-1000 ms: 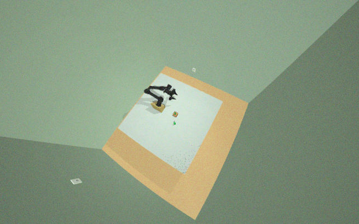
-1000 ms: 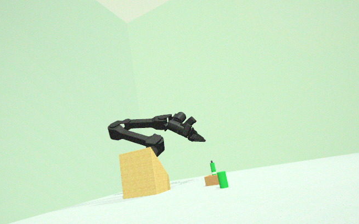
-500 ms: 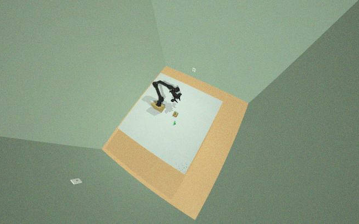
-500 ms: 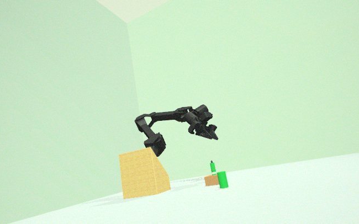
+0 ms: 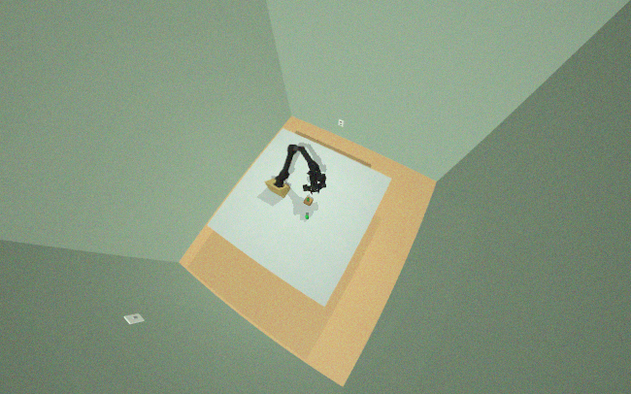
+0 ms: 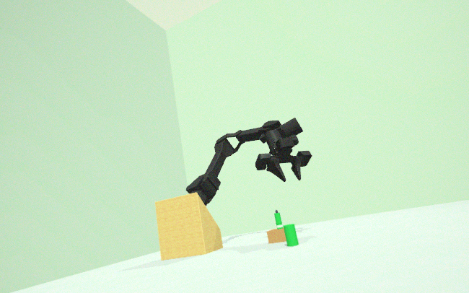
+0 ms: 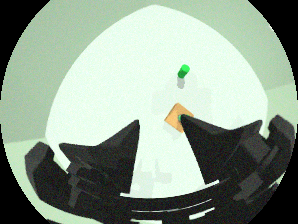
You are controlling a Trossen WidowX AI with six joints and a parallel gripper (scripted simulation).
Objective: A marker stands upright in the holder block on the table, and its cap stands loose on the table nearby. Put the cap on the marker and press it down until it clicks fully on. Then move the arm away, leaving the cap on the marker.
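My gripper tip is 18 cm to the left of the green cap, 15 cm above it and 4 cm short of it. Also, from my gripper tip: tan holder block (15 cm below, 5 cm to the right, 5 cm behind).
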